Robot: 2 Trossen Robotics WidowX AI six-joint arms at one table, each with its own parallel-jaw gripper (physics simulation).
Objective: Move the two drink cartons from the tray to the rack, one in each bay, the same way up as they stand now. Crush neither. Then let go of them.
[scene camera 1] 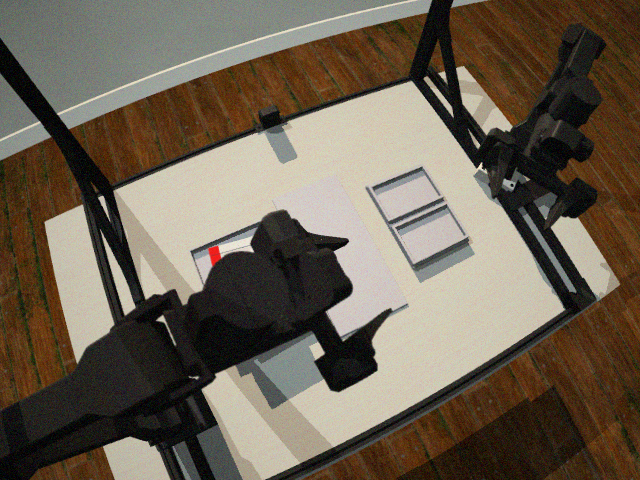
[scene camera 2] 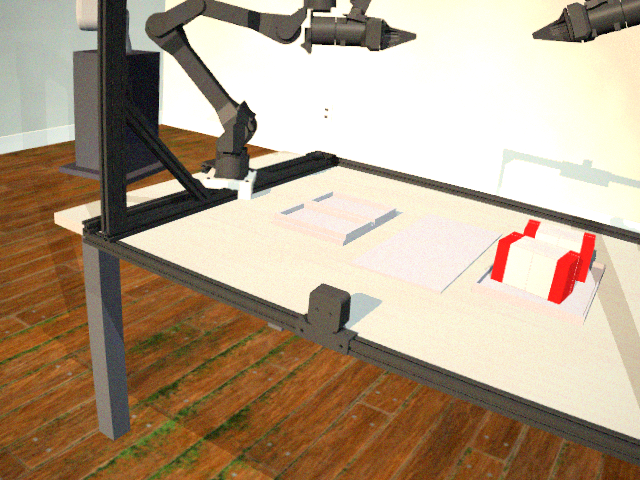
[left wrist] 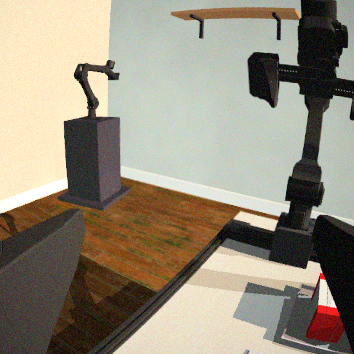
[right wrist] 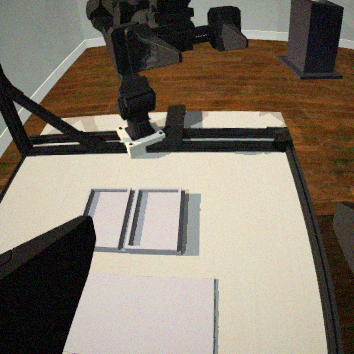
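Seen in the pictures: left gripper, between the fingertips: (scene camera 1: 520, 213) (scene camera 2: 413, 35) (left wrist: 203, 225) (right wrist: 215, 49); right gripper, between the fingertips: (scene camera 1: 367, 275) (scene camera 2: 536, 36) (left wrist: 312, 109) (right wrist: 218, 222); left arm's base, origin of its link: (scene camera 2: 230, 175) (right wrist: 139, 130); right arm's base, origin of its link: (scene camera 1: 170, 413) (left wrist: 297, 222).
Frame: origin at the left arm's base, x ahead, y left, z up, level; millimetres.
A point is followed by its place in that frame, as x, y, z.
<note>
Two white cartons with red ends stand side by side in the tray (scene camera 1: 222, 238) @(525, -449, -24) (scene camera 2: 527, 304) @(515, -447, -27) (left wrist: 300, 341) @(564, -222, -30): the near carton (scene camera 2: 532, 266) @(528, -399, 15) and the far carton (scene camera 2: 558, 235) @(600, -307, 38) in scene camera 2. Part of one carton (scene camera 1: 235, 246) @(538, -392, 38) shows in scene camera 1, and one red end (left wrist: 325, 325) @(560, -257, 10) in the left wrist view. The rack (scene camera 1: 418, 210) @(224, -125, -26) (scene camera 2: 310, 227) @(180, -214, -23) (right wrist: 155, 250) @(330, -109, -22) has two empty bays. My left gripper (scene camera 1: 522, 210) @(350, 0, 325) (scene camera 2: 413, 36) @(350, 0, 325) (left wrist: 203, 225) @(350, 0, 325) (right wrist: 215, 49) @(350, 0, 325) is open, high near its base. My right gripper (scene camera 1: 368, 275) @(555, -137, 354) (scene camera 2: 535, 35) @(555, -137, 354) (right wrist: 218, 222) @(555, -137, 354) is open and empty, high above the table. Its arm hides most of the tray in scene camera 1.
A flat pale panel (scene camera 1: 336, 206) (scene camera 2: 429, 253) (right wrist: 150, 310) lies between tray and rack. A dark block (scene camera 1: 269, 117) @(224, -539, 8) (scene camera 2: 328, 307) @(211, -561, 2) is fixed to the table's edge frame. Black posts and braces (scene camera 2: 112, 129) @(-145, -325, 154) rise at the table's sides.
</note>
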